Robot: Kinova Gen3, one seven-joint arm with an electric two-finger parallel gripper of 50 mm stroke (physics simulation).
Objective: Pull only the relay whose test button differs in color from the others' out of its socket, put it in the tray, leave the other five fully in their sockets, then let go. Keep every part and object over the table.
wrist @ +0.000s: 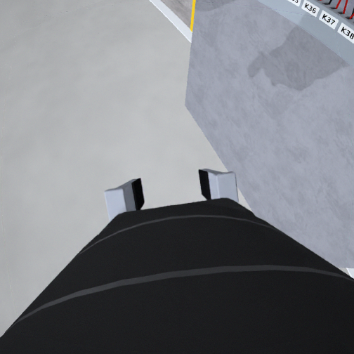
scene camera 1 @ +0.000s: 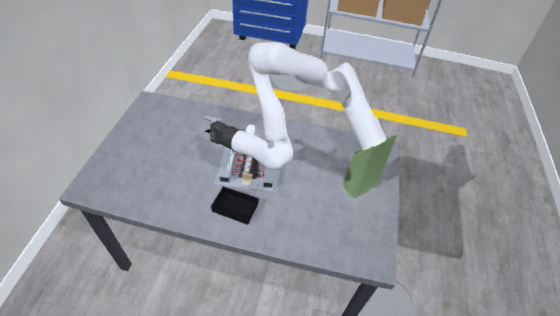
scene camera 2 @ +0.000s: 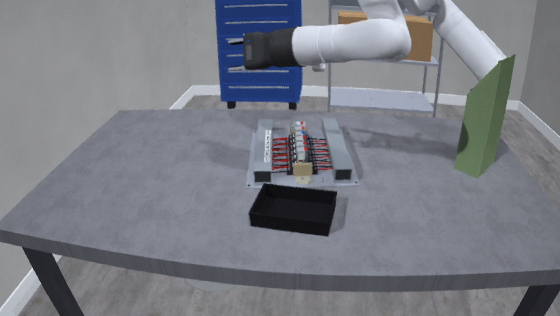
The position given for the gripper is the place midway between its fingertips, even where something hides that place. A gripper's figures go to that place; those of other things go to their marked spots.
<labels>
The gripper (scene camera 2: 231, 55) is 84 cm from the lens. A grey panel plate (scene camera 2: 280, 178) is 94 cm from the lens.
</labels>
